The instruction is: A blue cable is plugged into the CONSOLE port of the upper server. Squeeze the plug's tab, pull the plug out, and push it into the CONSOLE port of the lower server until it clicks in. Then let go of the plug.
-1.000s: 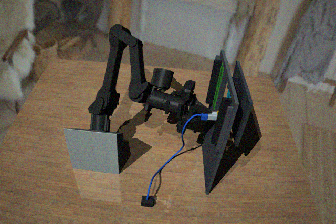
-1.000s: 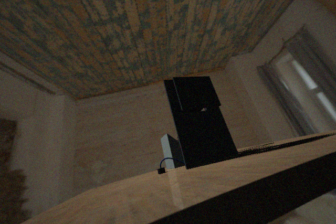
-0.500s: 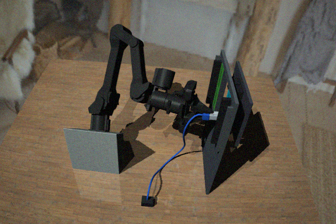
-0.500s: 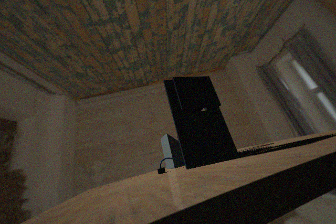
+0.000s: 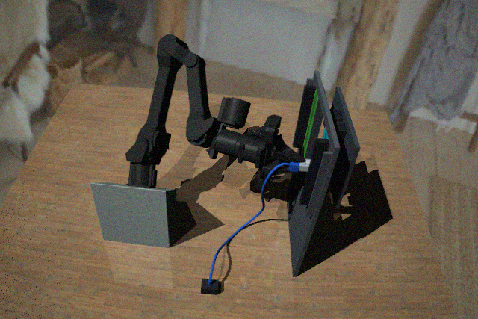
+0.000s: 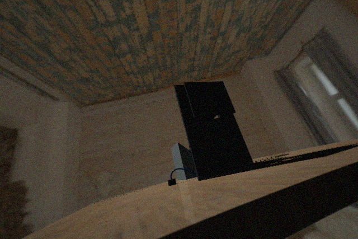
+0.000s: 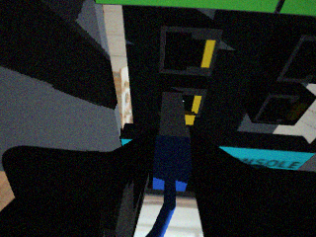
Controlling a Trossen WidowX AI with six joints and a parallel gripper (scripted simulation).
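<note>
Now: the blue cable's plug 10 mm ahead of my gripper tip. Also, from my gripper tip: black anchor block (270 mm below, 180 mm to the right, 180 mm behind).
</note>
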